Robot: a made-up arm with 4 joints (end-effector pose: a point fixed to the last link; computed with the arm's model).
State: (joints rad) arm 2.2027 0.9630 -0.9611 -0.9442
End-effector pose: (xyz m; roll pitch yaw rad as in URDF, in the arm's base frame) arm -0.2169 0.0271 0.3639 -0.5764 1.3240 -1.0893
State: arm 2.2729 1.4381 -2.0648 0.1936
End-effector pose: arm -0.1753 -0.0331 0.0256 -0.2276 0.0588 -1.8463
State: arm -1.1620 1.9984 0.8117 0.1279
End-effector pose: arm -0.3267 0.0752 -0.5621 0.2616 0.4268 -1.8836
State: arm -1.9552 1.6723 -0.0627 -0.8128
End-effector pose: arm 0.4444 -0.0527 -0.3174 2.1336 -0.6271 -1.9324
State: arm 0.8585 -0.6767 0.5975 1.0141
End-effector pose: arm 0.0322 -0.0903 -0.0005 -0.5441 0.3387 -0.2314
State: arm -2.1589 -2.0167 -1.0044 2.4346
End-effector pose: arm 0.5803 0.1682 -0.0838 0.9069 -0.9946 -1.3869
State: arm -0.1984 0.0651 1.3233 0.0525
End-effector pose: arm -0.1795 -0.2115 0.2781 -1.3071 -0.2487 -0.0803
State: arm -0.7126 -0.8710 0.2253 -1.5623
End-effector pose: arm 0.1212 0.0310 -0.0724 -0.5984 0.7115 2.1491
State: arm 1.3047 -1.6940 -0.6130 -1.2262
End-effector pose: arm -0.4202 0.2535 0.2752 2.5955 -1.1670 0.6592
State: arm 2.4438 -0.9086 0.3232 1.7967
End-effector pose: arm -0.1412 -0.0081 0.1205 -2.3728 0.6649 -1.8995
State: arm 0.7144 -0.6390 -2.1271 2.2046
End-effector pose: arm -0.4224 0.5397 0.2891 -2.3910 0.0393 -3.1299
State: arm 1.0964 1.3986 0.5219 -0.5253
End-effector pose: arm -0.3429 -0.1366 0.5652 -1.6234 0.6778 -1.5182
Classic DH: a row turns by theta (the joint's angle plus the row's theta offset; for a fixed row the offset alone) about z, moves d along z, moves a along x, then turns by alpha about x. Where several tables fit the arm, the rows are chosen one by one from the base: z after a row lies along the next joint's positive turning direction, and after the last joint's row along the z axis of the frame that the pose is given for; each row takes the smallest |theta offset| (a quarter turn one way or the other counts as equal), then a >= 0, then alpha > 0; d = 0 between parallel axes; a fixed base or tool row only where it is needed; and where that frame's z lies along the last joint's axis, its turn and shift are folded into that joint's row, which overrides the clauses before.
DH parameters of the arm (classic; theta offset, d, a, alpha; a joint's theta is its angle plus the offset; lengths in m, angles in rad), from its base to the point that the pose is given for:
base (fixed): 0 0.0684 0 -1.5708
joint 1: 0 0.0965 -0.3024 -1.5708
joint 2: -1.5708 -0.025 0.0429 1.5708
joint 3: 0 -0.1509 -0.2974 -1.5708
joint 4: 1.3856 0 0.0369 3.1416
tool (fixed): -0.1852 -0.2761 0 0

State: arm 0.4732 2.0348 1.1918 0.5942
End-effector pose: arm -0.5077 0.0785 0.5674 -1.6415 -0.7986 -1.9494
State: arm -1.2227 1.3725 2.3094 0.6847
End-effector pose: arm -0.4911 -0.0732 0.0164 -0.8910 -0.7689 -1.9189
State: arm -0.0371 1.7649 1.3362 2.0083
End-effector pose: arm -0.6372 0.0159 0.3298 0.9830 -1.0670 1.9031
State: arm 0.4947 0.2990 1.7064 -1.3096
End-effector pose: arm -0.0354 -0.1355 0.4517 2.4392 1.2266 -2.5039
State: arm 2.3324 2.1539 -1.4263 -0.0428
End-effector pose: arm -0.0961 -0.2106 0.4035 -1.0057 -0.3738 -1.1187
